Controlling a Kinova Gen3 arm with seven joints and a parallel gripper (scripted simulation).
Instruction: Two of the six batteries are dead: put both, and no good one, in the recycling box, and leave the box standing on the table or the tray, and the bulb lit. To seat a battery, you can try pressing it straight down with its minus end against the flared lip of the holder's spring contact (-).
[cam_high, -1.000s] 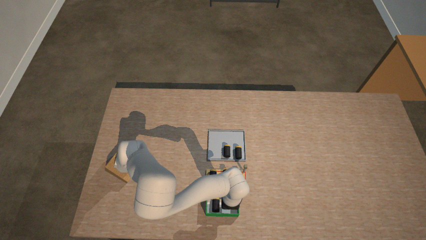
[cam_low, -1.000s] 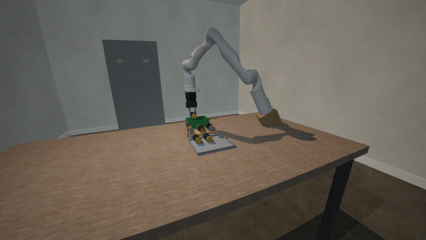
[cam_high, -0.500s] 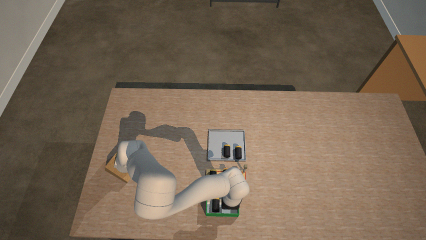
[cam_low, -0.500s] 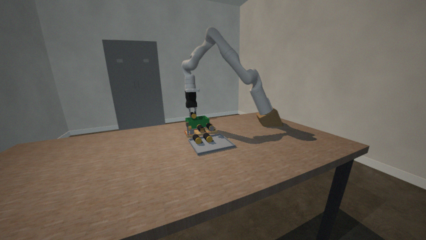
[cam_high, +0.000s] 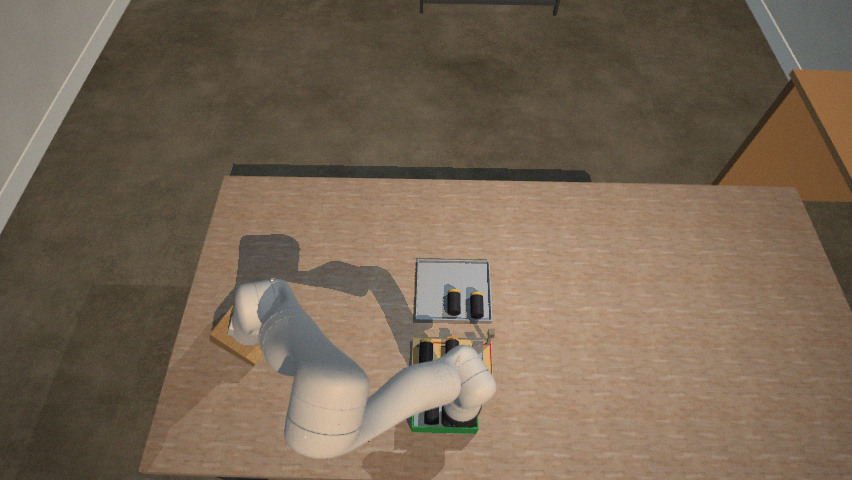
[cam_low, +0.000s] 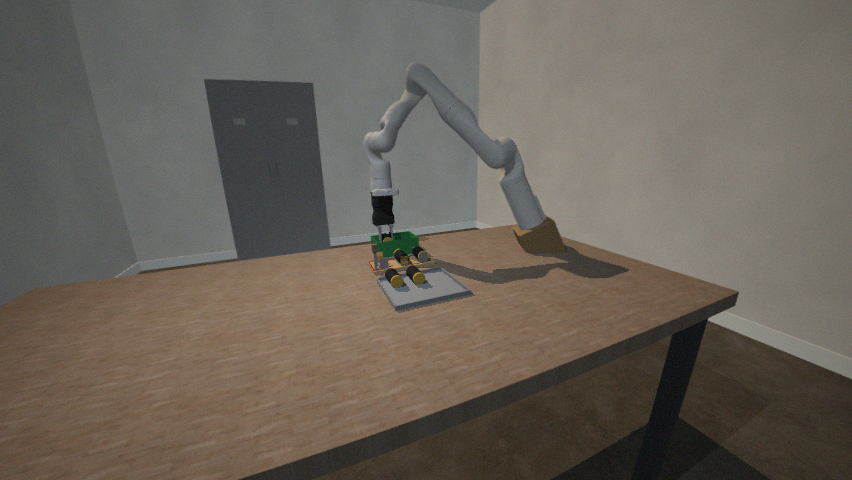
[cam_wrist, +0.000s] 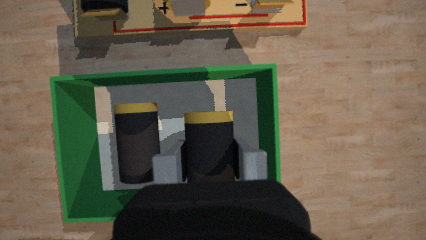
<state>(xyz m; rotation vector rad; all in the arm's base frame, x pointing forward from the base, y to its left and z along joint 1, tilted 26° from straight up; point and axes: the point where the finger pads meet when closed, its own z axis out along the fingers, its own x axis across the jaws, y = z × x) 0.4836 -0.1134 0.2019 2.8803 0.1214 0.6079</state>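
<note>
Right now the green recycling box is 3 cm behind my hand, 1 cm to the left of it and 4 cm below it. Round my hand: grey tray (3 cm behind, 33 cm to the left, 5 cm below).
</note>
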